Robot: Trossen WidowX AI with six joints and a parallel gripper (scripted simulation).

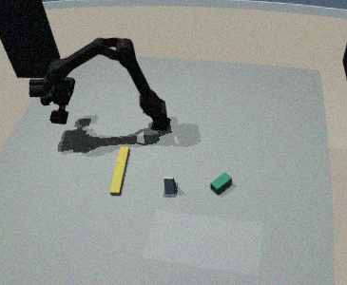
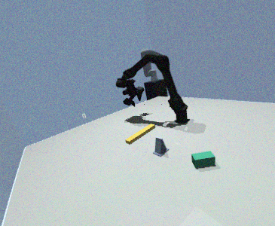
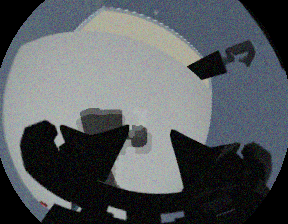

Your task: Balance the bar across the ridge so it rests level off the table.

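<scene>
The yellow bar lies 29 cm to the left of my gripper tip, 20 cm ahead of it and 8 cm below it. Round my gripper tip: green block: 64 cm to the left, 21 cm ahead, 7 cm below.
</scene>
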